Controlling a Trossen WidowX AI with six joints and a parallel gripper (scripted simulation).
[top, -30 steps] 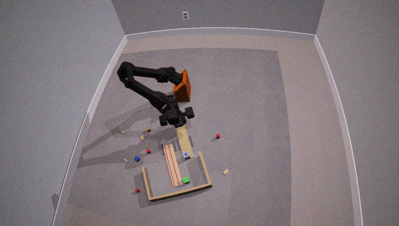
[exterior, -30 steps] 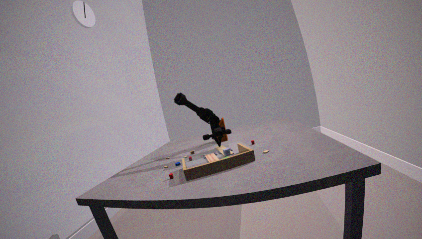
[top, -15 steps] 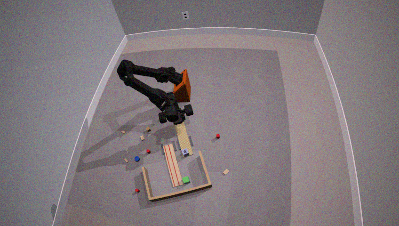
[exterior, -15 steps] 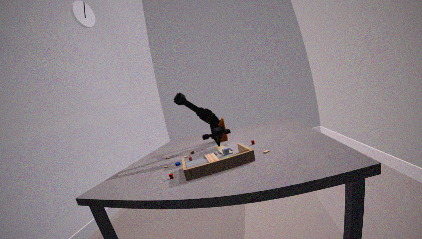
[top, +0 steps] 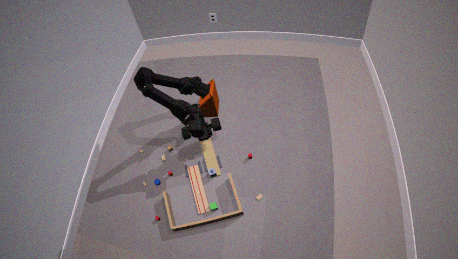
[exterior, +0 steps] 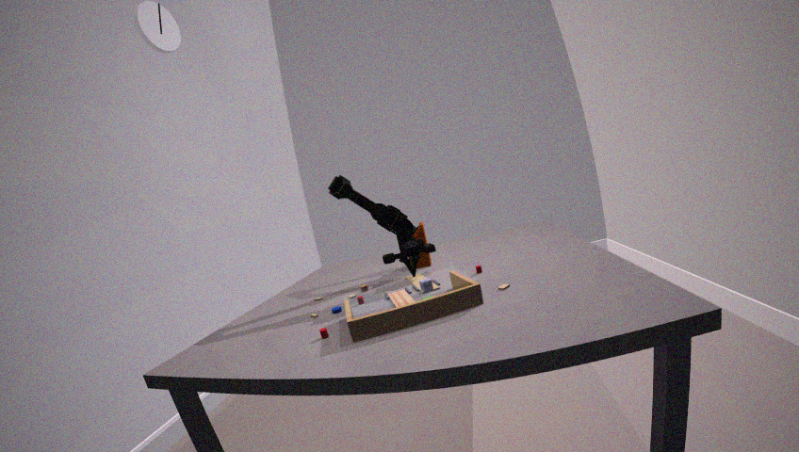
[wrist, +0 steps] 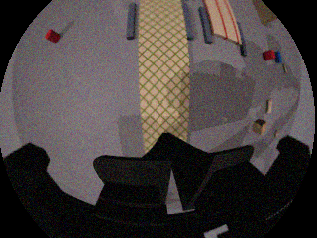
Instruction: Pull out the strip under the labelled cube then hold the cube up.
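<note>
My gripper tip is now 90 mm short of the checked tan strip and 30 mm to the right of it. Round my gripper tip: blue disc (250 mm ahead, 220 mm to the right); labelled cube (200 mm ahead, 50 mm to the left, 20 mm above).
</note>
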